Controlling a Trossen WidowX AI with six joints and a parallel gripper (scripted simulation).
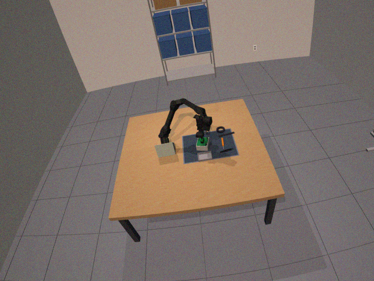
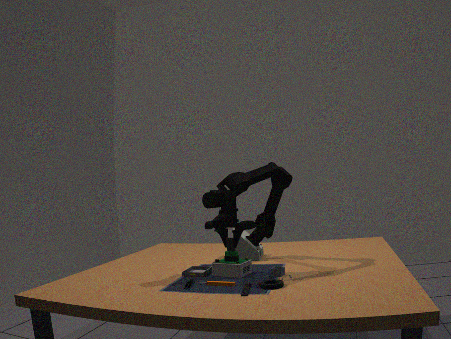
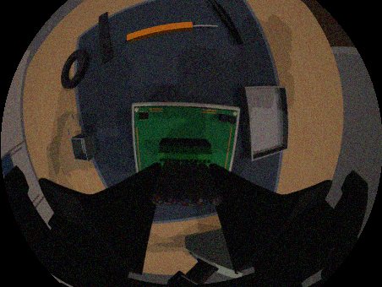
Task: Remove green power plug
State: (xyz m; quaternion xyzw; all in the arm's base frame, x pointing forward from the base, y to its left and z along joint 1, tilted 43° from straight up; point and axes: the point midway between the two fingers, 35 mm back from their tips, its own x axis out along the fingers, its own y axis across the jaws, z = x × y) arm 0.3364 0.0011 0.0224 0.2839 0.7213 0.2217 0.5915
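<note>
Now: gripper tip 20 mm above the green power plug. Also, from my gripper tip: dark blue mat: 110 mm below, 50 mm ahead, 10 mm to the left; grey tray: 140 mm to the right, 100 mm below, 10 mm ahead; orange screwdriver: 170 mm ahead, 100 mm below, 20 mm to the left.
</note>
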